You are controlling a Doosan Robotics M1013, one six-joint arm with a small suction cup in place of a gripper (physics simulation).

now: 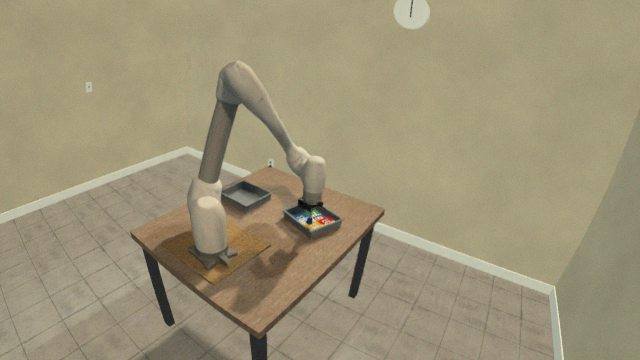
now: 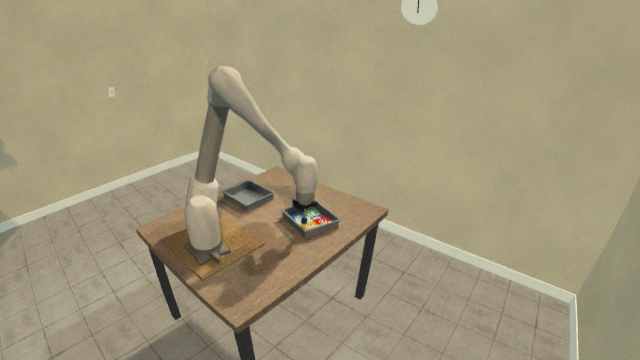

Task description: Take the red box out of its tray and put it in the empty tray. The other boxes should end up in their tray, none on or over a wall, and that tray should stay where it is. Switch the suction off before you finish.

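Seen in the pictures: end effector, tool point: (image 1: pixel 309 222) (image 2: pixel 304 222); arm's base, origin of the base link: (image 1: pixel 212 252) (image 2: pixel 206 249).
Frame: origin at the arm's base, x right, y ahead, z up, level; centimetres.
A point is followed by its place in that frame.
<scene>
The red box (image 1: pixel 326 221) {y 57.1, x 22.4, z 4.1 cm} (image 2: pixel 323 220) {y 58.1, x 21.9, z 4.1 cm} lies at the right corner inside the grey tray (image 1: pixel 327 229) {y 55.5, x 24.8, z 0.9 cm} (image 2: pixel 323 230) {y 55.4, x 24.7, z 0.4 cm}, among several other boxes, including a green box (image 1: pixel 314 213) {y 60.6, x 11.8, z 2.7 cm} (image 2: pixel 311 213) {y 59.9, x 11.3, z 2.7 cm} and a yellow-orange box (image 2: pixel 309 225) {y 49.2, x 20.6, z 4.2 cm}. The empty grey tray (image 1: pixel 259 201) {y 47.4, x -17.9, z 2.2 cm} (image 2: pixel 261 200) {y 47.9, x -17.9, z 2.4 cm} stands farther back and to the left. My suction cup (image 1: pixel 309 221) (image 2: pixel 304 220), with a dark blue tip, is down inside the tray of boxes, left of the red box, over the pale and yellow boxes. Whether it touches or holds one cannot be made out. The cup and arm hide part of the boxes.
Both trays stand on the wooden table (image 1: pixel 280 300) {y 2.6, x 41.8, z -0.8 cm} (image 2: pixel 250 305) {y -4.2, x 42.0, z -0.8 cm}. The arm's base stands on a brown mat (image 1: pixel 250 244) {y 18.4, x 6.9, z 0.0 cm} (image 2: pixel 245 245) {y 17.3, x 9.0, z 0.0 cm} at the left. The tray walls rise around the boxes close to the cup.
</scene>
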